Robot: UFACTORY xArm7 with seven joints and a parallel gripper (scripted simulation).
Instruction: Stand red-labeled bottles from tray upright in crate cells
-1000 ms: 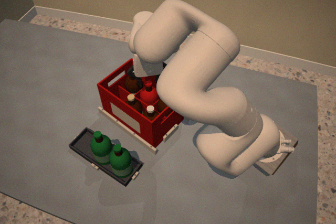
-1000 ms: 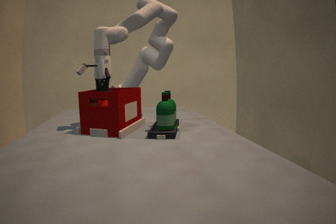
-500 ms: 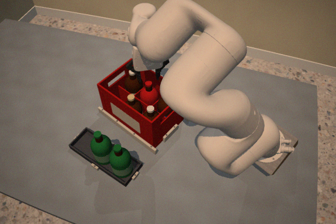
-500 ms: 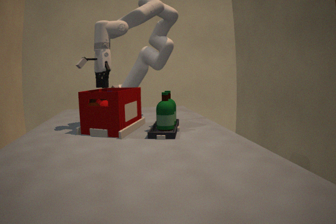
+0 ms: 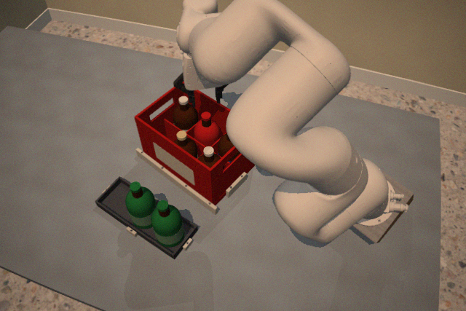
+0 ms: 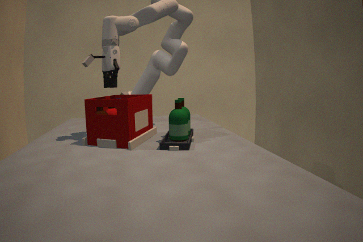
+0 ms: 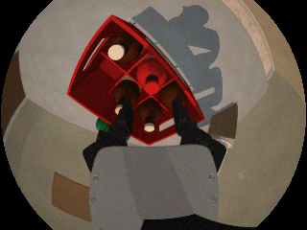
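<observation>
Now: hand 140 mm above the red-labeled bottle. Round my hand: tray 80 mm ahead, 270 mm to the left, 220 mm below; then crate 20 mm ahead, 40 mm to the left, 150 mm below.
</observation>
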